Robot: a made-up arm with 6 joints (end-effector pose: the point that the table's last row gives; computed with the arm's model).
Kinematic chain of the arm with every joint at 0, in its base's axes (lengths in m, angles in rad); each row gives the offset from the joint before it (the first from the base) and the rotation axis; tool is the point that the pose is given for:
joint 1: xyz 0 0 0.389 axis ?
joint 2: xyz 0 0 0 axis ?
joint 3: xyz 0 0 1.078 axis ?
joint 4: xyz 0 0 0 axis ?
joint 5: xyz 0.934 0 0 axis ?
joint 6: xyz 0 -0.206 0 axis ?
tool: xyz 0 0 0
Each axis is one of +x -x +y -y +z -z.
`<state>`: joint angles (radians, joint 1 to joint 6).
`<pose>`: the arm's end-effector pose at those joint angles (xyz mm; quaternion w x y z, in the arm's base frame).
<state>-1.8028 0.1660 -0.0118 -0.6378 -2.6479 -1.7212</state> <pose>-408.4 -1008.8 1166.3 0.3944 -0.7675 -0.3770 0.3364</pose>
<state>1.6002 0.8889 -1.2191 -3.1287 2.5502 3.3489</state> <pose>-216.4 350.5 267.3 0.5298 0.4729 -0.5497 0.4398</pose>
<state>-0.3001 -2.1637 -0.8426 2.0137 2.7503 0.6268</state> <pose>-779.8 333.7 737.7 0.3633 0.6209 0.5385 -0.4388</pose>
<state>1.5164 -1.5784 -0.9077 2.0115 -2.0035 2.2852</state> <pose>-112.9 -456.6 1107.3 0.0252 -0.9454 0.3234 -0.0312</pose>
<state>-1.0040 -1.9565 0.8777 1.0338 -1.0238 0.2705</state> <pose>-1131.9 1582.2 97.3 0.2218 -0.2090 -0.5870 -0.7500</pose>
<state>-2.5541 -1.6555 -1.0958 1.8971 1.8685 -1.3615</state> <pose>358.1 159.1 959.0 0.8602 -0.2163 0.3242 -0.3290</pose>
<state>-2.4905 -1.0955 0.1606 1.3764 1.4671 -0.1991</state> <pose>661.2 553.8 1833.0 0.2053 -0.9019 0.3421 -0.1654</pose>
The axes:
joint 1: +z
joint 2: +y
joint 3: -y
joint 4: -x
joint 5: -y
joint 6: -x

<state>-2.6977 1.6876 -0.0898 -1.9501 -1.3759 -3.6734</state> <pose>-592.0 -366.0 -611.5 0.6579 0.3468 -0.1435 -0.6529</pose>
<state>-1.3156 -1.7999 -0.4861 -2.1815 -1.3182 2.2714</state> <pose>-49.6 658.0 1004.6 0.5362 -0.7325 -0.4172 0.0441</pose>
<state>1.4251 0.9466 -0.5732 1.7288 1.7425 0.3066</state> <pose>131.3 1118.3 96.6 0.0043 0.0822 -0.1764 0.9809</pose>
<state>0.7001 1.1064 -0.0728 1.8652 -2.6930 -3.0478</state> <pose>1110.6 1013.8 83.8 0.7380 -0.0454 -0.5753 -0.3498</pose>
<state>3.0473 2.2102 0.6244 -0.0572 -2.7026 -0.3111</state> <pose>-816.2 283.8 -1188.0 0.0896 -0.8338 -0.0208 -0.5443</pose>
